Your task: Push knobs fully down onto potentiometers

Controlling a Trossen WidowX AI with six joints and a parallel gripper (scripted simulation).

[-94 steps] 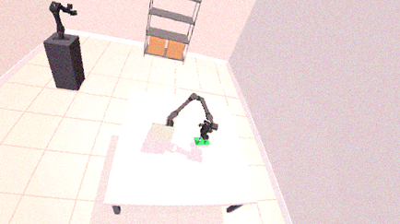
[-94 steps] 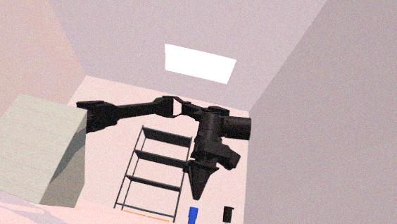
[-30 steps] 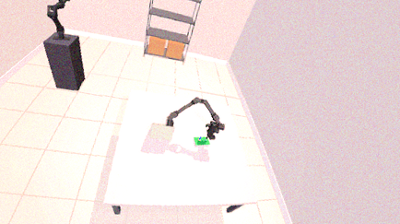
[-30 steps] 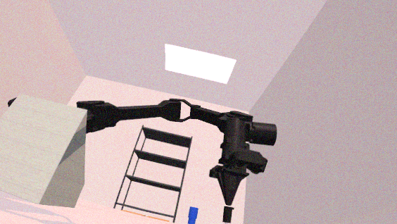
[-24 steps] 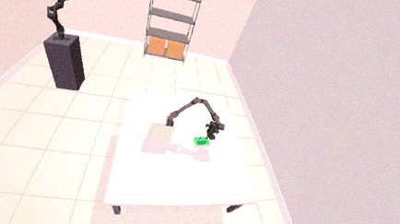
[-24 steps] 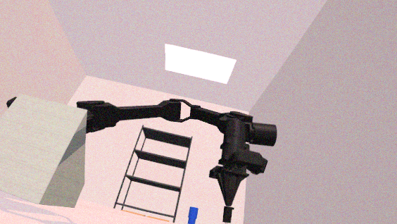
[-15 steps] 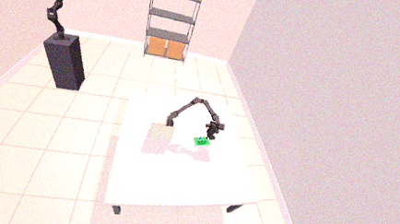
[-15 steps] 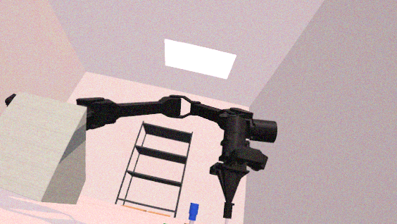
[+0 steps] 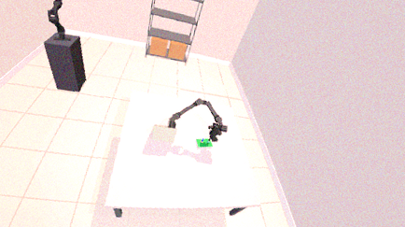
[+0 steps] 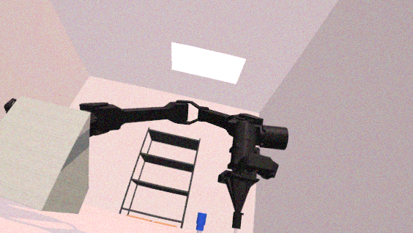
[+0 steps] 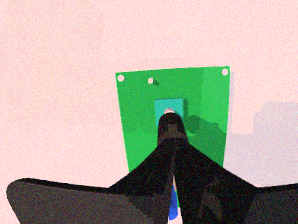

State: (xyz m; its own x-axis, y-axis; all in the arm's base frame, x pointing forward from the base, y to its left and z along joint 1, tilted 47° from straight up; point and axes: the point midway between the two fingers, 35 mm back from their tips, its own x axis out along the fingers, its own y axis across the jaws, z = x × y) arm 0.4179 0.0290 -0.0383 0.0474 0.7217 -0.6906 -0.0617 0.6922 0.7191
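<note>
My gripper tip is now 1 cm above the black knob. Round my gripper tip: blue knob 7 cm behind, 3 cm below.
</note>
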